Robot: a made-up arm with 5 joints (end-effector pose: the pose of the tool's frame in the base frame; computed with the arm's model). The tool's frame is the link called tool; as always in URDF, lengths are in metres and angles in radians. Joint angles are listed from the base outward.
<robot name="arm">
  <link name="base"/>
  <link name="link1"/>
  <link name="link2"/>
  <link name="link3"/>
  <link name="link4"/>
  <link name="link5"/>
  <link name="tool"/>
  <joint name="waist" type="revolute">
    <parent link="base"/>
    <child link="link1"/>
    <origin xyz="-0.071 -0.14 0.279" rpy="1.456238 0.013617 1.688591"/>
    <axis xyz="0 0 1"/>
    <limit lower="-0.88" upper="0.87"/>
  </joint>
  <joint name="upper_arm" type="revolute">
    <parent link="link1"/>
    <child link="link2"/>
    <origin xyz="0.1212 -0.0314 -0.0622" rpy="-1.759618 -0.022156 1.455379"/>
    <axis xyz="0 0 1"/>
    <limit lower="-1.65" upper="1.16"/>
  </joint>
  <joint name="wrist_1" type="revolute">
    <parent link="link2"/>
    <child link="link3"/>
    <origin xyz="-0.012 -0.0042 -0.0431" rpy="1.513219 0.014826 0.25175"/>
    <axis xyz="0 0 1"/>
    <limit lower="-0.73" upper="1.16"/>
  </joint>
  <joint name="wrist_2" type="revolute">
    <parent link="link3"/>
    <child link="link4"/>
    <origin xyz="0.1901 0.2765 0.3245" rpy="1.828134 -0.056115 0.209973"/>
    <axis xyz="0 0 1"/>
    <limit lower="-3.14" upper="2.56"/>
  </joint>
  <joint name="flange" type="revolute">
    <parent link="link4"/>
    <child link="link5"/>
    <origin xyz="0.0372 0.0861 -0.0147" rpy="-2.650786 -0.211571 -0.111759"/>
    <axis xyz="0 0 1"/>
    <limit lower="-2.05" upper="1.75"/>
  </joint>
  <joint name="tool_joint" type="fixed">
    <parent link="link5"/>
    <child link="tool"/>
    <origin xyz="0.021 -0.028 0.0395" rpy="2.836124 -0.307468 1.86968"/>
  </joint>
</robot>
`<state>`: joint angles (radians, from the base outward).
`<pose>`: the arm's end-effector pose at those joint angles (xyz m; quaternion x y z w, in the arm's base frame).
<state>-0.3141 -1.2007 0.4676 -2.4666 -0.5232</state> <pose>-0.0364 -0.4502 0.2683 -0.4217 0.7428 0.3067 0.4200</pose>
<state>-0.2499 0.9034 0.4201 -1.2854 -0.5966</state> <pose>-0.2440 -0.3008 0.6672 -0.8607 0.3648 0.1365 0.3279</pose>
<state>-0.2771 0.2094 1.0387 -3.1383 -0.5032</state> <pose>0.1081 -0.3372 0.2354 -0.3962 -0.0183 -0.0140 0.9179</pose>
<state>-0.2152 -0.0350 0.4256 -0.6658 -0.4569</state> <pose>0.1310 -0.3543 0.5966 0.5725 -0.5969 -0.5620 0.0078</pose>
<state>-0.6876 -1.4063 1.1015 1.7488 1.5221</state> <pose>-0.1578 -0.5189 -0.0101 0.0412 0.1187 0.9650 0.2301</pose>
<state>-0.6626 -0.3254 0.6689 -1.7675 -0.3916</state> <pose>0.0215 -0.3922 0.5151 -0.6948 0.5682 0.2626 0.3542</pose>
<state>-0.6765 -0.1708 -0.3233 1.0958 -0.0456</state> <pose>0.2078 -0.0760 0.5391 -0.2262 -0.7303 -0.4757 0.4349</pose>
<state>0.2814 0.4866 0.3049 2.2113 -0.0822</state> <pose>0.0710 -0.3176 0.3988 0.0258 -0.2394 -0.6195 0.7472</pose>
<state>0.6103 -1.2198 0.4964 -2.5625 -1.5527</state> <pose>-0.0230 -0.3135 -0.0053 0.0761 0.3945 0.8839 0.2393</pose>
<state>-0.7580 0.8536 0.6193 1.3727 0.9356</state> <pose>0.0246 -0.0055 0.6295 0.6617 -0.4312 -0.4115 0.4548</pose>
